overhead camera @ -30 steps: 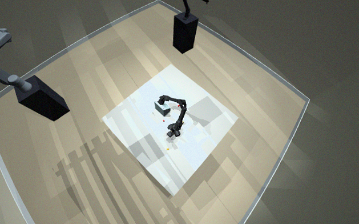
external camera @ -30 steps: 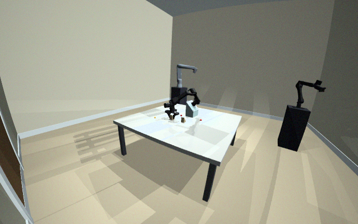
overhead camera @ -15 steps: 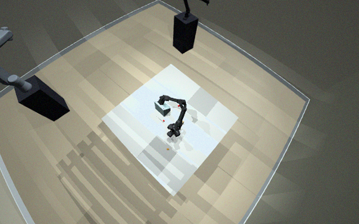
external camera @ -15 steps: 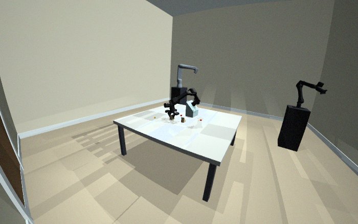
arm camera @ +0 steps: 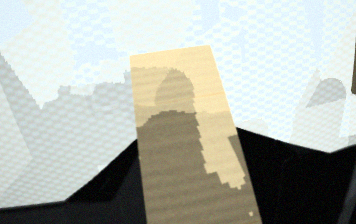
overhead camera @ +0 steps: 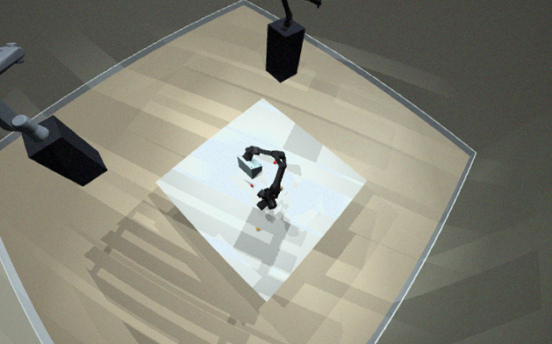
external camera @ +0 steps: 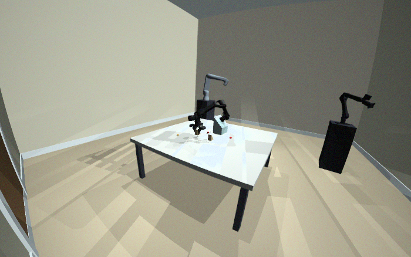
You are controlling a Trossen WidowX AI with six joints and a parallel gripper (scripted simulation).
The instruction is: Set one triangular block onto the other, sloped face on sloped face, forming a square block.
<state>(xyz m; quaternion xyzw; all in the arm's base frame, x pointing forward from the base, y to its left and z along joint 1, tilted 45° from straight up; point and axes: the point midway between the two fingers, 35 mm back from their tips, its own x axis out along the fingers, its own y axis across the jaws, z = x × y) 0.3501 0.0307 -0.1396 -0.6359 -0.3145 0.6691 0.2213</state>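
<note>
The tan block is 1 cm above my gripper tip. Also, from my gripper tip: red cube 20 cm behind, 3 cm below; orange cube 19 cm to the right, 11 cm ahead, 3 cm below.
</note>
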